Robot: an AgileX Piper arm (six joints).
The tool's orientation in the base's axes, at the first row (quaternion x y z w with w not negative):
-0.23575 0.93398 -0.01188 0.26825
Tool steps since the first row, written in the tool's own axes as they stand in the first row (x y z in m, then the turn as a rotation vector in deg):
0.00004 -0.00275 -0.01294 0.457 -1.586 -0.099
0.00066 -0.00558 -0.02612 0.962 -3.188 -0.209
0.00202 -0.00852 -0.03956 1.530 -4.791 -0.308
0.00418 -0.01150 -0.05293 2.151 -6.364 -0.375
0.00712 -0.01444 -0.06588 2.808 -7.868 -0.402
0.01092 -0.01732 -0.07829 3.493 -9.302 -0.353
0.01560 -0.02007 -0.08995 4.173 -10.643 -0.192
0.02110 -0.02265 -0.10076 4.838 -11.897 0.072
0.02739 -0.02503 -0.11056 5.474 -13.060 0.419
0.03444 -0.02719 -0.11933 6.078 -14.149 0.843
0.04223 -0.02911 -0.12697 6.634 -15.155 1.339
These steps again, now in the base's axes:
-0.00539 -0.00381 0.01146 0.298 -1.624 0.094
-0.01130 -0.00798 0.02286 0.561 -3.284 0.176
-0.01785 -0.01260 0.03412 0.783 -4.973 0.218
-0.02494 -0.01761 0.04494 0.970 -6.655 0.201
-0.03242 -0.02288 0.05500 1.119 -8.288 0.122
-0.04029 -0.02843 0.06417 1.256 -9.863 -0.046
-0.04849 -0.03418 0.07223 1.413 -11.341 -0.321
-0.05694 -0.04006 0.07914 1.596 -12.725 -0.690
-0.06556 -0.04601 0.08477 1.803 -14.006 -1.129
-0.07432 -0.05199 0.08910 2.040 -15.200 -1.629
-0.08316 -0.05797 0.09206 2.314 -16.290 -2.180

